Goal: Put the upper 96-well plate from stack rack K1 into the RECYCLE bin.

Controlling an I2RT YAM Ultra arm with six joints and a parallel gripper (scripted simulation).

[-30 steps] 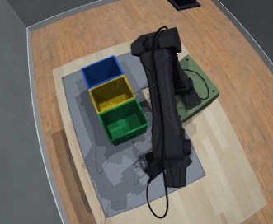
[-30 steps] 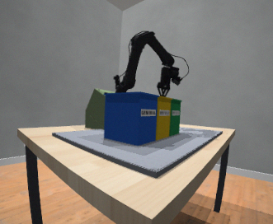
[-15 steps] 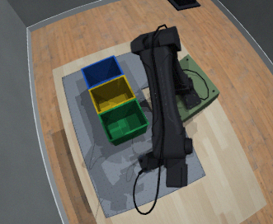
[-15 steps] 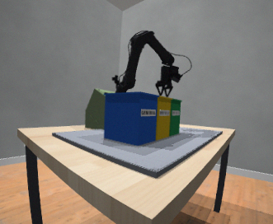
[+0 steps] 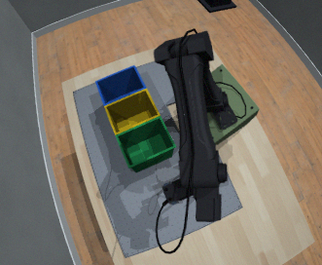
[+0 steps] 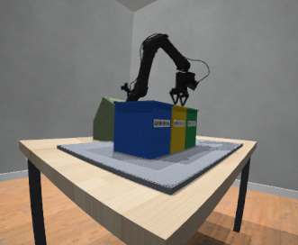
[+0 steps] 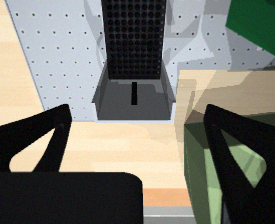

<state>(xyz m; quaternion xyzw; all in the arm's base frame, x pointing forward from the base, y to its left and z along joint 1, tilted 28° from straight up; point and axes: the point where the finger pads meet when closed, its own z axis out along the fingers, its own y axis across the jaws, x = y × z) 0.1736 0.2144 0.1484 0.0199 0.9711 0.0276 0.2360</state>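
My hand is 19 cm above the black 96-well plate. Round my hand: blue bin: 10 cm ahead, 46 cm to the right, 14 cm below; yellow recycle bin: 9 cm ahead, 33 cm to the right, 14 cm below; green bin: 9 cm ahead, 20 cm to the right, 14 cm below.
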